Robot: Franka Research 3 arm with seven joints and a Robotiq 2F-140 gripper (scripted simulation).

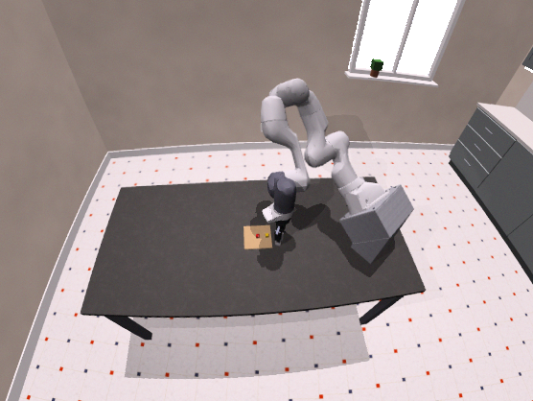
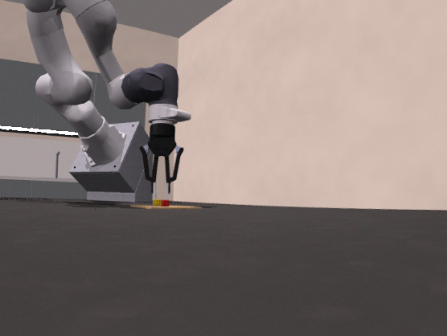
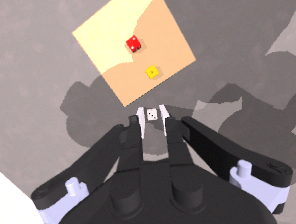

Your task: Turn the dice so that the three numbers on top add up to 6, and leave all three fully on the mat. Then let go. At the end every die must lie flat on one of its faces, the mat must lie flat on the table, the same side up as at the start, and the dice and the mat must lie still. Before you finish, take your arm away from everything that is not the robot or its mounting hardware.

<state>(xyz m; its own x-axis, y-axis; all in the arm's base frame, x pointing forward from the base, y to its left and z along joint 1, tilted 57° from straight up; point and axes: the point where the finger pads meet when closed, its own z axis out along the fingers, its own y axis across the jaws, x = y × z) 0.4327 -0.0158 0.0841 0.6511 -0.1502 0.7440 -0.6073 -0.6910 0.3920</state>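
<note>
Now: the white die 30 mm below my hand. From my hand the other things lie so: tan mat: 90 mm ahead, 70 mm to the right, 30 mm below; yellow die: 50 mm ahead, 50 mm to the right, 20 mm below; red die: 90 mm ahead, 70 mm to the right, 20 mm below.
</note>
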